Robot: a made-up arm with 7 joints.
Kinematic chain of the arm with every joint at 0, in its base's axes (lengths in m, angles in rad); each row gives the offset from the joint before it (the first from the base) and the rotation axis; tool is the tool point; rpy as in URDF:
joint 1: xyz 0 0 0.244 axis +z
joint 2: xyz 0 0 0 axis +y
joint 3: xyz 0 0 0.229 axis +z
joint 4: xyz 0.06 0 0 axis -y
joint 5: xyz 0.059 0 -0.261 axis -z
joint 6: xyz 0 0 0 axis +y
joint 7: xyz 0.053 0 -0.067 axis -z
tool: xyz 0 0 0 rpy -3.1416 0 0
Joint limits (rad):
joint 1: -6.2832..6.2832
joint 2: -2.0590..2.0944
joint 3: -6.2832..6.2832
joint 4: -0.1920..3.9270
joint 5: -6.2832..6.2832
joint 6: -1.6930..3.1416
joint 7: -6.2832..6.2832
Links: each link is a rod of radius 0.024 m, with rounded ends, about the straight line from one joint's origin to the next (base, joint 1, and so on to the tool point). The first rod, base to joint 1, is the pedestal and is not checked.
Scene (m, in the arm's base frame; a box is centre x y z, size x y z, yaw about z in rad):
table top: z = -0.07
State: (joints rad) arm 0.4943 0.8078 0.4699 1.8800 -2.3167 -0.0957 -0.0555
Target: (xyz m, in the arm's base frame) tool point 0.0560 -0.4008 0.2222
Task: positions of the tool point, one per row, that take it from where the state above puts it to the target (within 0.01 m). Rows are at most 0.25 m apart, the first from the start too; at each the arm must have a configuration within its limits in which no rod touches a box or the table.
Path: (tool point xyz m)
1: 0.4283 0.2274 0.2239
2: 0.4652 0.0163 0.2014
3: 0.4028 -0.1901 0.1957
4: 0.2537 -0.3415 0.2042
5: 0.0560 -0.4008 0.2222

